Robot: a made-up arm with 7 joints.
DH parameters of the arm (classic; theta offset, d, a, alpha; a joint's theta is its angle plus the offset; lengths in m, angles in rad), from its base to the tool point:
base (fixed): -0.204 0 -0.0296 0
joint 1: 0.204 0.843 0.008 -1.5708
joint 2: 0 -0.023 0.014 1.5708
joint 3: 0 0.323 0.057 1.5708
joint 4: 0 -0.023 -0.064 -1.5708
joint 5: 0 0.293 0.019 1.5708
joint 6: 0 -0.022 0.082 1.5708
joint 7: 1.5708 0 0.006 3.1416
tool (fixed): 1.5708 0.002 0 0
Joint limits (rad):
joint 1: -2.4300..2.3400
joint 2: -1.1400..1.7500
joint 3: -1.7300..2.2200
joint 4: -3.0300..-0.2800
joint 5: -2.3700..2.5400
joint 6: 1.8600..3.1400
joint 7: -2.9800..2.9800
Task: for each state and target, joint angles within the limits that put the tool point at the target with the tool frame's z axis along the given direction. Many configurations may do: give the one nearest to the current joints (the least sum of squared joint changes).
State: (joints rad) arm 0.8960 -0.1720 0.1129 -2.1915 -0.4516 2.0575 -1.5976
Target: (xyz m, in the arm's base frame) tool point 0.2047 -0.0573 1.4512 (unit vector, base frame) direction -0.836 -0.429 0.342
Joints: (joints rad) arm 0.9292 -0.4730 -0.6547 -1.3230 0.0413 2.1327 -1.5858
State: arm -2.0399 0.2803 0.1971 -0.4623 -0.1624 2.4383 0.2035
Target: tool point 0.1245 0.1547 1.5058 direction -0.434 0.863 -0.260
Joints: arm -1.7800 -0.4745 0.6458 -0.5713 0.0078 2.0286 0.2229
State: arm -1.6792 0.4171 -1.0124 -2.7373 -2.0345 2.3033 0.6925
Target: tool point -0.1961 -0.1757 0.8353 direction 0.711 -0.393 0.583
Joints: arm -1.5777 0.1003 -0.9891 -2.7994 -1.8409 2.3786 0.6987
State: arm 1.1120 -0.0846 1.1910 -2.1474 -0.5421 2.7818 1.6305
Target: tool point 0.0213 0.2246 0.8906 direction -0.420 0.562 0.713
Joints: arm 0.5328 -0.3102 0.6935 -2.8547 -0.5441 2.1126 1.6213
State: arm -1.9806 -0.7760 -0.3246 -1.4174 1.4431 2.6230 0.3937
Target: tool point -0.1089 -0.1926 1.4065 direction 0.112 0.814 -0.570
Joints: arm -1.8831 -0.1846 0.1564 -1.1464 1.5724 3.1400 0.4293
